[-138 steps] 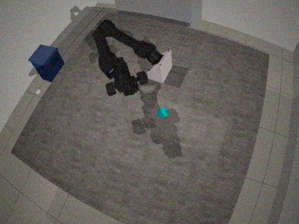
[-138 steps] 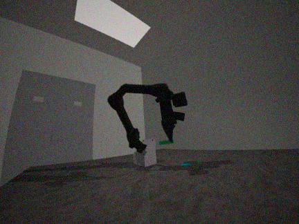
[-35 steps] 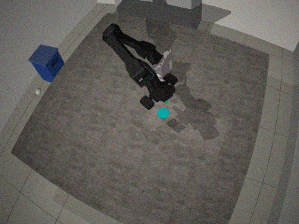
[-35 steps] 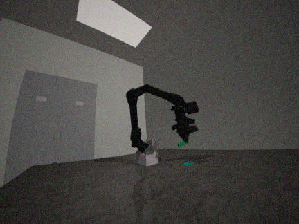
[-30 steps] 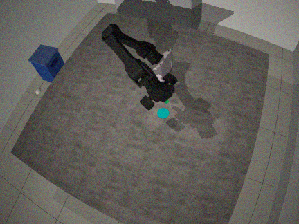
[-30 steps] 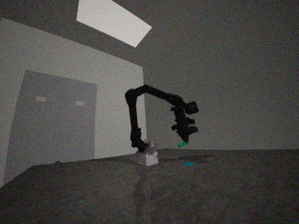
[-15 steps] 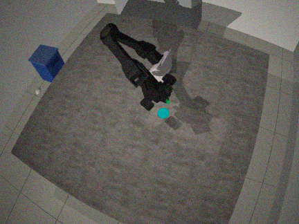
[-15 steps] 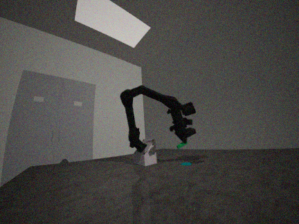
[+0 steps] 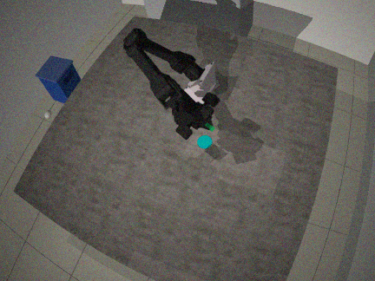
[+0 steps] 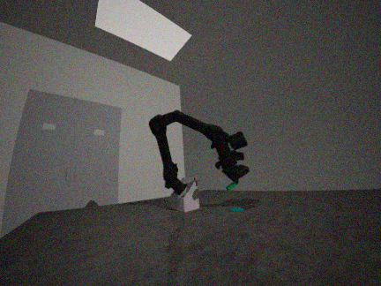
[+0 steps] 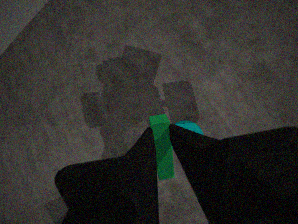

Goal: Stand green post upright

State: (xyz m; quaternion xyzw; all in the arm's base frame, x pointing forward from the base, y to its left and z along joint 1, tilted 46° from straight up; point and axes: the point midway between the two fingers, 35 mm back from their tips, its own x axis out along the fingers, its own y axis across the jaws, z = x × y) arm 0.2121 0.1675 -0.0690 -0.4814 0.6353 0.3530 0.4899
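Now: the cyan circle 1 cm ahead of my gripper tip, 3 cm to the right of it and 12 cm below it. From my gripper tip the other things lie so: green post 1 cm behind, 2 cm to the right, 1 cm below.
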